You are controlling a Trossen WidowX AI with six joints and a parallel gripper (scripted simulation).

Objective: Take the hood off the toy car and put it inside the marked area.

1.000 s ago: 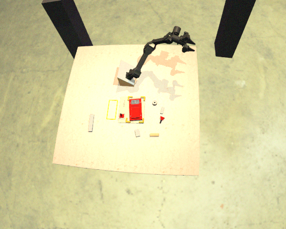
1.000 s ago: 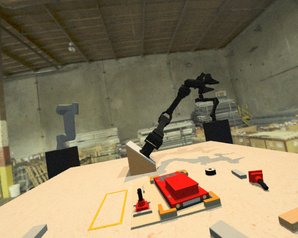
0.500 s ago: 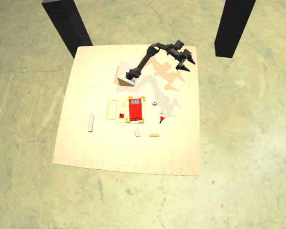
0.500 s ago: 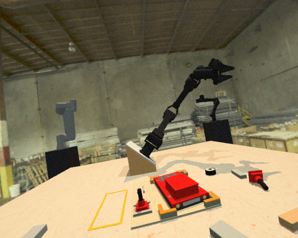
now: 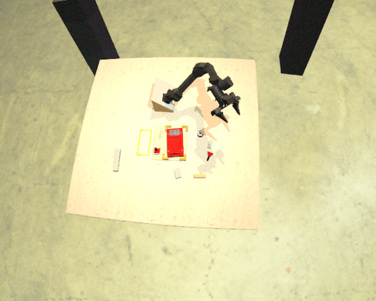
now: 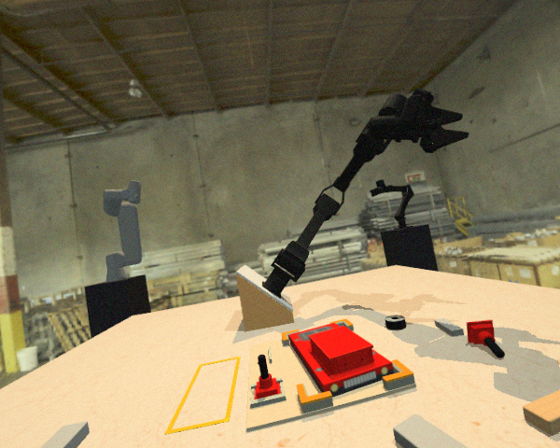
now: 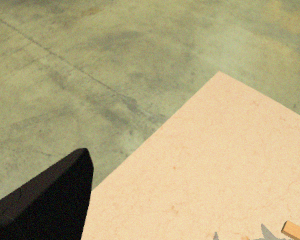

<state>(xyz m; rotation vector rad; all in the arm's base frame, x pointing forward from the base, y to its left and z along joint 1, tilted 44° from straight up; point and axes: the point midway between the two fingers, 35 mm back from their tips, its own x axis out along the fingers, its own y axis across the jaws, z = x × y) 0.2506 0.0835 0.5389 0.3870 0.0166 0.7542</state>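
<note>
Right now the red hood is 5 cm ahead of my gripper tip, 36 cm to the right of it and 35 cm below it. Also, from my gripper tip: wooden block 22 cm ahead, 18 cm to the right, 38 cm below.
</note>
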